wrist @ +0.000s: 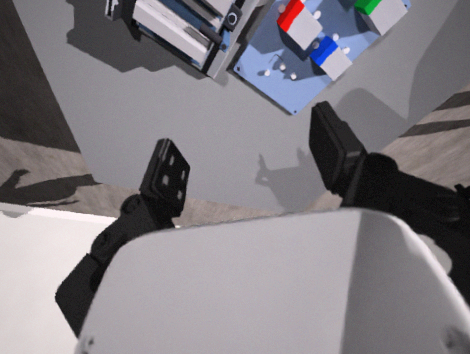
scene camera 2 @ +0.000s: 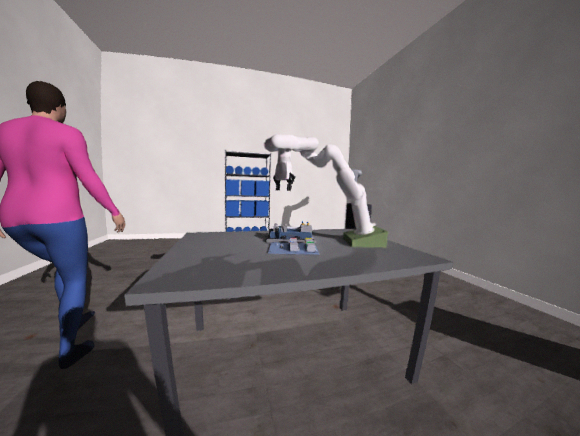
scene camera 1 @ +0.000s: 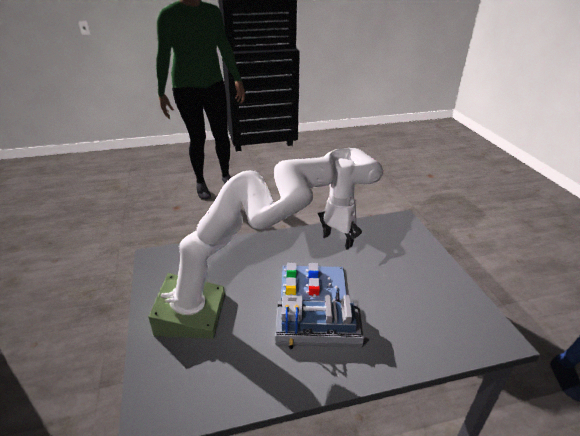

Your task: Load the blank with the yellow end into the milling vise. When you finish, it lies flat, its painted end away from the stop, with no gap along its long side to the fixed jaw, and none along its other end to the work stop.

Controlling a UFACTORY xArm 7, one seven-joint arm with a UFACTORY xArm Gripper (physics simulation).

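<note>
The blank with the yellow end [scene camera 1: 291,288] lies on the blue plate [scene camera 1: 337,275] [wrist: 295,97], beside the red-ended blank and nearest the vise unit on the robot's side; it does not show in the wrist view. The milling vise [scene camera 1: 328,309] [wrist: 172,32] stands next to the plate, with upright grey jaws and no blank visible between them. Which jaw is fixed, and the work stop, I cannot make out clearly. My gripper [scene camera 1: 337,241] [scene camera 2: 283,188] [wrist: 241,139] is open and empty, high above the table beyond the plate, pointing down.
A red-ended blank [scene camera 1: 314,288] [wrist: 300,25], a blue-ended blank [scene camera 1: 313,272] [wrist: 331,59] and a green-ended blank [scene camera 1: 291,272] [wrist: 382,12] share the plate. Small white pegs stand on it. A grey block with blue hoses [scene camera 1: 292,303] sits at the vise's robot side.
</note>
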